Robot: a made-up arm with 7 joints.
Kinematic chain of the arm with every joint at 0, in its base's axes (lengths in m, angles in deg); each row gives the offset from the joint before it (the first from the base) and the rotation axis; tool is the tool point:
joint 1: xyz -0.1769 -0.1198 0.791 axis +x
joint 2: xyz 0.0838 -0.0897 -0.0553 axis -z
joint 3: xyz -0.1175 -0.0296 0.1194 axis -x
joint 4: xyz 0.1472 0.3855 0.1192 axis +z
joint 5: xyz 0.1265 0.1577 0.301 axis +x
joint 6: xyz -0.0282 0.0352 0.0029 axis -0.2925 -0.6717 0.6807
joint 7: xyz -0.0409 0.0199 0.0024 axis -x
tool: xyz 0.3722 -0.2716 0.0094
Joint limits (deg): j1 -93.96..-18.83 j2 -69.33..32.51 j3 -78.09..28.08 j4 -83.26..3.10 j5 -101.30..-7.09 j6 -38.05..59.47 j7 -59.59..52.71
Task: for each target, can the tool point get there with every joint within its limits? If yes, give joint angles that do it. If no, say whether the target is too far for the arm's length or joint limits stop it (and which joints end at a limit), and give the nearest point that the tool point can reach.
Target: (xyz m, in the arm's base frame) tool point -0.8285 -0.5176 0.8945
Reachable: no: joint limits stop it (at a limit: joint 1, joint 2, joint 3, joint 4, joint 7) | nearest point -0.4593 -0.4900 1.1494 | short by 0.449 m
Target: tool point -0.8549 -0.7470 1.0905
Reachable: no: joint limits stop it (at a limit: joint 1, joint 2, joint 3, joint 4, joint 5) | nearest point -0.4814 -0.5831 1.2249 | short by 0.429 m
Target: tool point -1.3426 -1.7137 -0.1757
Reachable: no: too far | nearest point -0.7480 -0.3482 0.2851 | short by 1.559 m
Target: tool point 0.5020 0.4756 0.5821
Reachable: yes | joints -86.33 0.84 2.70 -35.70 -41.63 49.27 -18.78
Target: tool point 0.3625 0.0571 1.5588
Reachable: yes | joints -48.28 9.31 -55.30 -16.52 -71.30 14.04 -26.06
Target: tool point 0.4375 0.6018 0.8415
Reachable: yes | joints -80.06 -17.11 -14.55 -74.32 -44.34 42.78 41.24
